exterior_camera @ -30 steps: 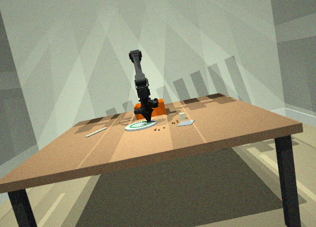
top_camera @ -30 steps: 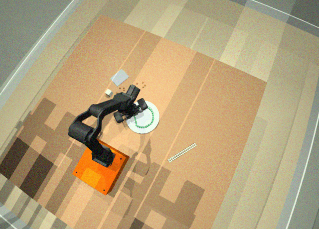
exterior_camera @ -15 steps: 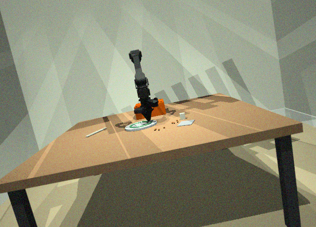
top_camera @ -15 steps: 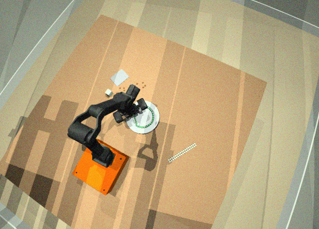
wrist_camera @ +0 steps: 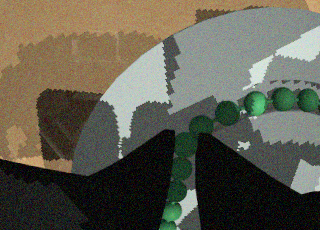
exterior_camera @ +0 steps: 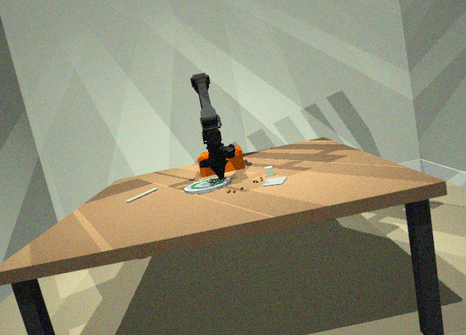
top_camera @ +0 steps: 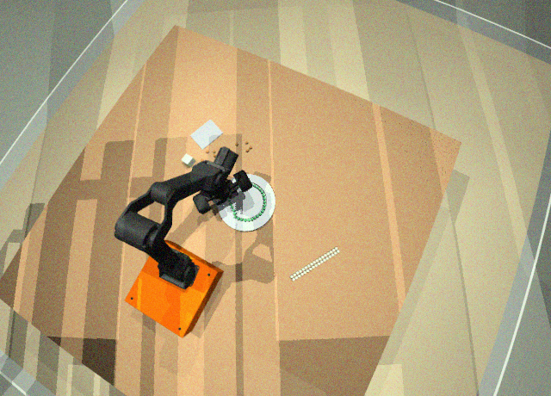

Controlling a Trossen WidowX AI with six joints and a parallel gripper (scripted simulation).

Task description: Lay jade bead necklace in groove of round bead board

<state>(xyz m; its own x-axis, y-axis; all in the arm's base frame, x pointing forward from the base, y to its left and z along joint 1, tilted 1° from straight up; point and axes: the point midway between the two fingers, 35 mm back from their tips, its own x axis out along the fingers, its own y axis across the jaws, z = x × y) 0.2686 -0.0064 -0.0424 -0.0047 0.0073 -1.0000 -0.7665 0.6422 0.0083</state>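
My gripper tip is now 6 cm to the left of the round bead board, 1 cm short of it and 1 cm above it. Also, from my gripper tip: grey flat plate (20 cm ahead, 18 cm to the left, 2 cm below); then small white cube (19 cm to the left, 8 cm ahead).
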